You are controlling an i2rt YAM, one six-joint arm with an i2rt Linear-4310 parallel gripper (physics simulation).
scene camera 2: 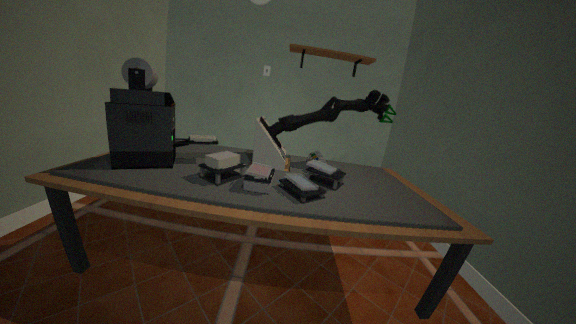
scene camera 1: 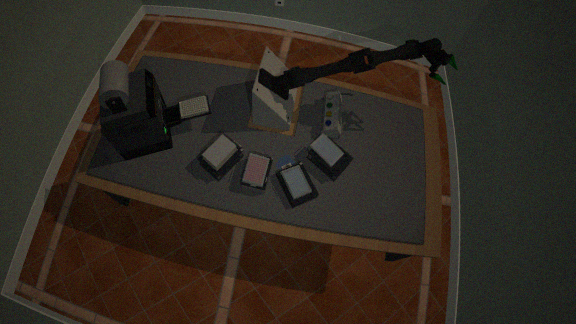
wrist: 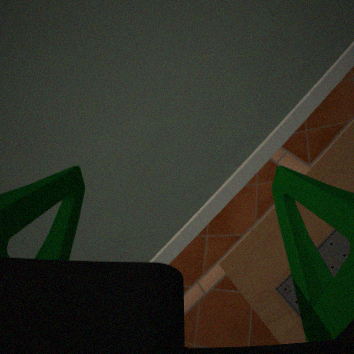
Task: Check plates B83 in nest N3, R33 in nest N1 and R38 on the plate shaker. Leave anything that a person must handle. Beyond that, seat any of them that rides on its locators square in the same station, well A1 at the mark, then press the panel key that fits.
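My gripper (scene camera 1: 450, 76) (scene camera 2: 394, 117) (wrist: 177, 176) is open and empty, high beyond the table's right end, far from the plates. A thick whitish plate (scene camera 1: 220, 152) (scene camera 2: 222, 159) sits on a dark raised station. A pink plate (scene camera 1: 256, 170) (scene camera 2: 260, 171) sits right of it. A pale blue plate (scene camera 1: 297, 181) (scene camera 2: 301, 182) and another pale plate (scene camera 1: 326, 150) (scene camera 2: 322, 167) sit on dark stations further right. A white plate (scene camera 1: 194, 107) (scene camera 2: 202, 138) lies on the black machine's arm. The key panel (scene camera 1: 331, 114) (scene camera 2: 314, 156) has green, yellow and blue keys. Labels, A1 marks and seating are too small to tell.
The black machine (scene camera 1: 135, 120) (scene camera 2: 141, 132) with a grey cylinder (scene camera 1: 114, 80) (scene camera 2: 136, 71) on top stands at the left. The arm's tilted white mounting plate (scene camera 1: 265, 107) (scene camera 2: 265, 150) stands at the back middle. A wall shelf (scene camera 2: 330, 53) hangs behind the arm.
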